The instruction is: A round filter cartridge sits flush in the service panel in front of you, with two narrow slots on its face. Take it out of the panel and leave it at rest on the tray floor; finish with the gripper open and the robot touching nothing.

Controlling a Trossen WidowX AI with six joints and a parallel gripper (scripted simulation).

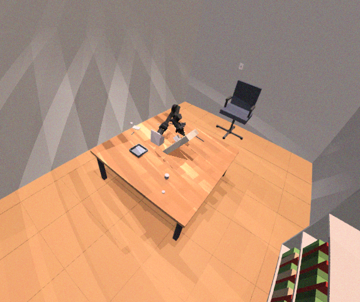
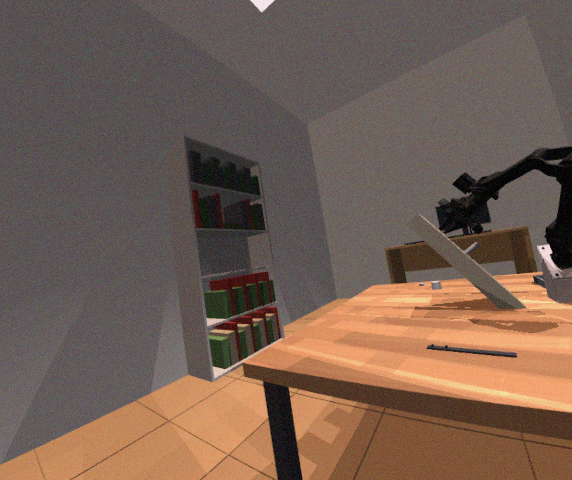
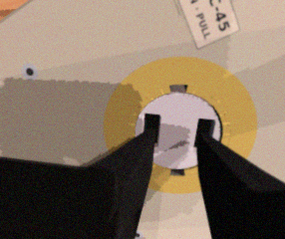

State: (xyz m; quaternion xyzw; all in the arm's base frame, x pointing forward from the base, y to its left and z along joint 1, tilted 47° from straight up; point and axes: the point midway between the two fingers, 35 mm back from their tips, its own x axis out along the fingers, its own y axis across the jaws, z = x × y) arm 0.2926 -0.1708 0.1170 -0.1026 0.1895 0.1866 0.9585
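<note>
Right now my gripper tip is 2 cm short of the round filter cartridge and 1 cm above it. From my gripper tip the other things lie so: dark-rimmed tray (41 cm behind, 28 cm below, 24 cm to the right).
</note>
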